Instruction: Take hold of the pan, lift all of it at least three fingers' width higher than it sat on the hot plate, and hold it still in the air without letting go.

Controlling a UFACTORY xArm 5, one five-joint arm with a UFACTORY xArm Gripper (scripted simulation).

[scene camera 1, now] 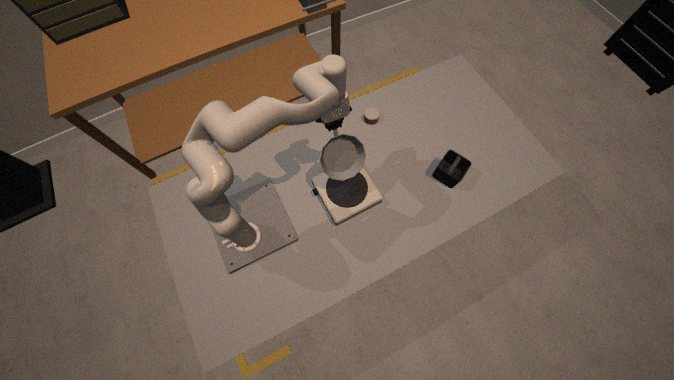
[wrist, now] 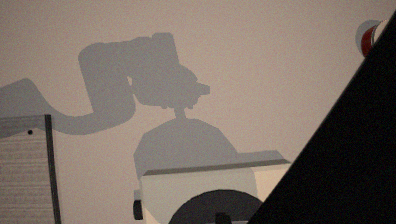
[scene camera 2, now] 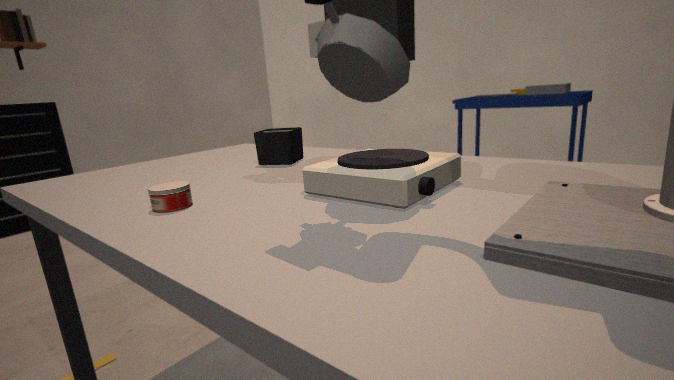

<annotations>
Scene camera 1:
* pan: 342,157
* hot plate: 346,199
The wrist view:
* pan: 340,167
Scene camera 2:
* hot plate: 398,178
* black box: 278,146
</annotations>
